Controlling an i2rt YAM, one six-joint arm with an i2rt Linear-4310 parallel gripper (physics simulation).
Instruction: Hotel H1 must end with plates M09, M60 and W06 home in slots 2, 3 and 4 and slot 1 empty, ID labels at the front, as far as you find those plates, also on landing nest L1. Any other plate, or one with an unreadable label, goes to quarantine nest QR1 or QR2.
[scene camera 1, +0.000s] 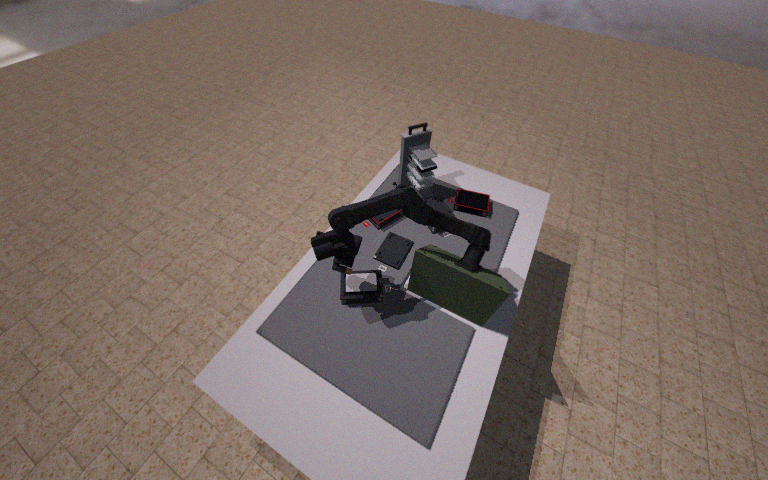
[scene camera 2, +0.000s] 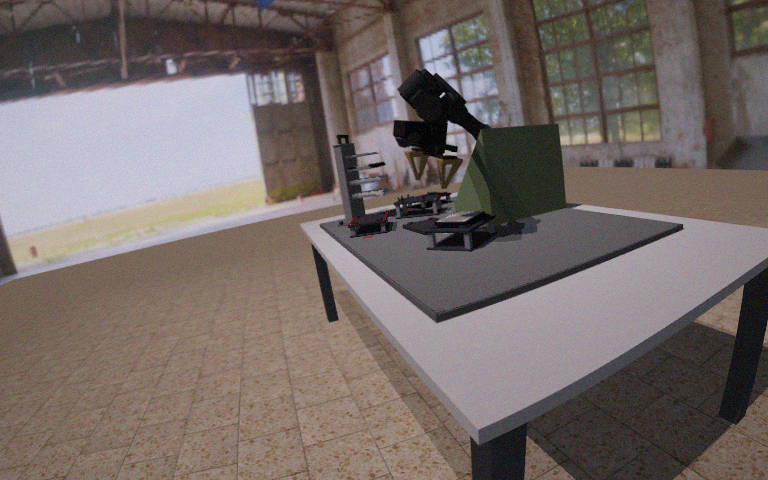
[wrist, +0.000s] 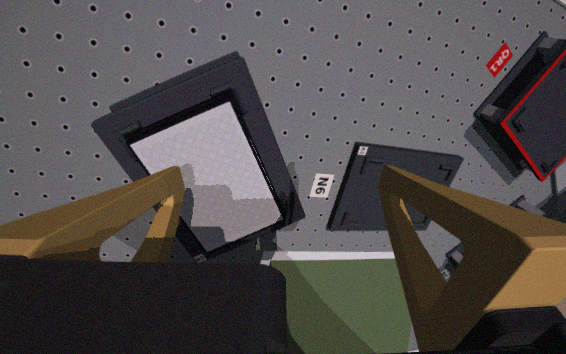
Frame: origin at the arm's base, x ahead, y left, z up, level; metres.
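Seen in the pictures: gripper, fingertip midpoint: (scene camera 1: 348, 259) (scene camera 2: 430, 184) (wrist: 281, 176); arm's base, link origin: (scene camera 1: 468, 266) (scene camera 2: 510, 164).
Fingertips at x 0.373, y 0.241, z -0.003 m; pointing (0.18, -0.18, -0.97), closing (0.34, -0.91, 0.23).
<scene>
Offsets run from my fingertips to a thing's top centre. "pt": to the spot under its first point. Level surfaces: height alone.
A light-topped plate {dx -0.063, dy +0.012, dz -0.089 m} (scene camera 1: 361, 282) (scene camera 2: 459, 217) (wrist: 200, 135) lies on a raised dark nest; its ID label cannot be read and the nest's name is not legible. My gripper (scene camera 2: 431, 182) (wrist: 281, 176) is open and empty, above and apart from the nests. In the wrist view its left finger overlaps the plate and its right finger overlaps nest N6 {pt dx -0.007, dy -0.218, dz -0.141 m} (wrist: 415, 160) (scene camera 1: 394, 249), which bears no plate. Hotel H1 (scene camera 1: 406, 155) (scene camera 2: 343, 181) stands at the far end with several shelves; a dark layer shows on an upper one, labels unreadable. Quarantine nest QR1 {dx +0.106, dy -0.371, dz -0.107 m} (wrist: 542, 125) (scene camera 1: 386, 217) (scene camera 2: 369, 219) shows a bare dark top where visible.
A tall green block (scene camera 1: 453, 283) (scene camera 2: 521, 169) (wrist: 340, 300) stands beside the nests, near the arm's base. Another red-rimmed nest {dx -0.213, dy -0.693, dz -0.107 m} (scene camera 1: 472, 200) sits at the far side near the hotel. The arm partly hides further nests in scene camera 1. The grey perforated mat {dz -0.154 m} (scene camera 1: 362, 345) (scene camera 2: 509, 283) lies under the nests.
</scene>
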